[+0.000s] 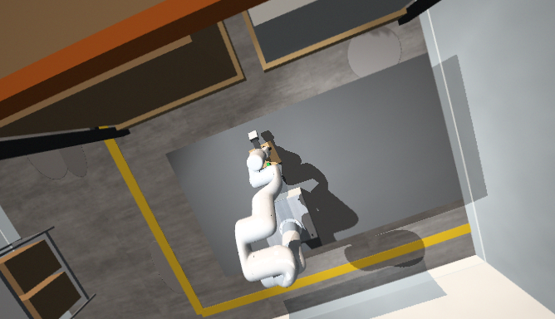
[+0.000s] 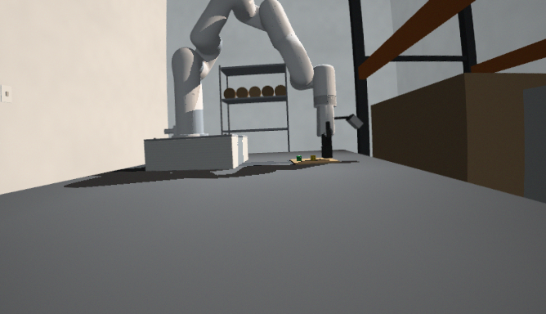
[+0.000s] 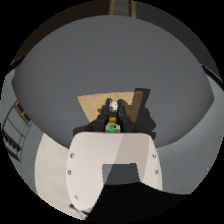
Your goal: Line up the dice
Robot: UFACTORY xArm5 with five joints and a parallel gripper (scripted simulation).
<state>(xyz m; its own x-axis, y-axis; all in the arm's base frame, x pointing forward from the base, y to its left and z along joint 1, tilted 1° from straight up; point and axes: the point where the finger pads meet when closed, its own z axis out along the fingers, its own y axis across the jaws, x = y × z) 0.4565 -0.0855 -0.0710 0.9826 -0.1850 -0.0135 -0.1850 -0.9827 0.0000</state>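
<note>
The white die is 1 cm below my hand. The rest, counted from my hand: yellow die 5 cm behind, 2 cm below, 1 cm to the left; green die 9 cm behind, 2 cm to the left, 2 cm below; tan mat 5 cm behind, 3 cm below, 1 cm to the left.
</note>
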